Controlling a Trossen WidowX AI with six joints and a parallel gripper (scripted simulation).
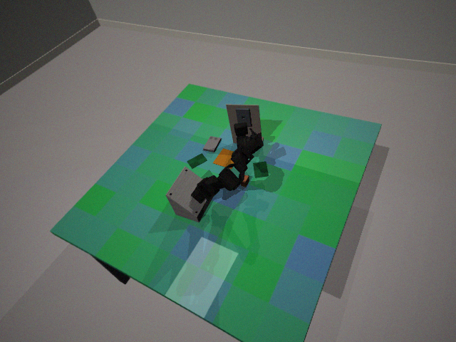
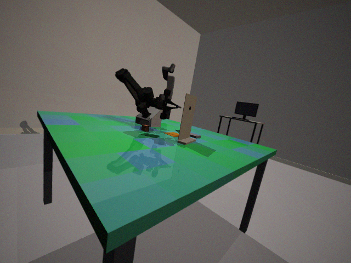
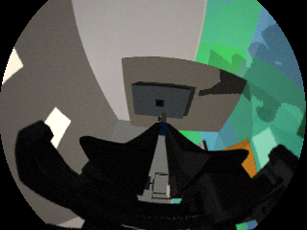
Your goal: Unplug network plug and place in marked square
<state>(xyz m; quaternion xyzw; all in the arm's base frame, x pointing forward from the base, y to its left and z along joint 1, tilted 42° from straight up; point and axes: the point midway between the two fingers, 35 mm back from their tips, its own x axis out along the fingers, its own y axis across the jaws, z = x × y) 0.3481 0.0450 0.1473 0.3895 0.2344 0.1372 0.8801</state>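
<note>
The orange marked square lies 200 mm below my gripper tip, 80 mm to the left of it and 70 mm behind it. Also, from my gripper tip: grey block 210 mm to the left, 190 mm below, 10 mm behind; then upright panel 80 mm ahead, 70 mm below, 30 mm to the left.
</note>
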